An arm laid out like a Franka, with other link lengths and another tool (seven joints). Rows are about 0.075 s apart.
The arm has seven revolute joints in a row. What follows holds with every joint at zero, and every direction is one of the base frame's.
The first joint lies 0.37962 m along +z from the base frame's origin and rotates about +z.
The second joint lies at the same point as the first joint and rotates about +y.
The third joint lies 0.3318 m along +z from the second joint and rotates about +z.
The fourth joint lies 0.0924 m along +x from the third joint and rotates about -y.
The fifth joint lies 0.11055 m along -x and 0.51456 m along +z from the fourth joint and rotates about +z.
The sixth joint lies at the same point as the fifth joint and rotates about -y.
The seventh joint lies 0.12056 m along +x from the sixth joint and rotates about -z.
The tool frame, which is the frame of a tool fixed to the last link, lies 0.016 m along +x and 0.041 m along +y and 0.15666 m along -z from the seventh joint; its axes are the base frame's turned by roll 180, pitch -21.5 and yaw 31.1 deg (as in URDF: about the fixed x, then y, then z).
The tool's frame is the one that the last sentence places.
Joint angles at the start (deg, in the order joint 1, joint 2, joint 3, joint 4, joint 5, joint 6, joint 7): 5.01 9.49 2.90 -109.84 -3.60 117.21 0.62
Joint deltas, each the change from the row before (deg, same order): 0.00 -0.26 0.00 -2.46 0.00 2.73 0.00; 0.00 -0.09 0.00 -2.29 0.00 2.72 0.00; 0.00 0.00 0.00 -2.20 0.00 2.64 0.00; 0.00 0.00 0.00 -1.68 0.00 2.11 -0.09; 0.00 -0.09 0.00 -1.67 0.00 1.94 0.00
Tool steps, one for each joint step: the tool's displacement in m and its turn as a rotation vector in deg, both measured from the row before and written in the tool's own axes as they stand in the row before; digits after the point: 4 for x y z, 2 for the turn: -0.0101 -0.0044 0.0148 -0.16 0.49 -0.20; -0.0102 -0.0044 0.0149 -0.15 0.49 -0.19; -0.0107 -0.0047 0.0147 -0.11 0.42 -0.16; -0.0083 -0.0038 0.0107 -0.09 0.41 -0.22; -0.0085 -0.0041 0.0094 -0.10 0.34 -0.12
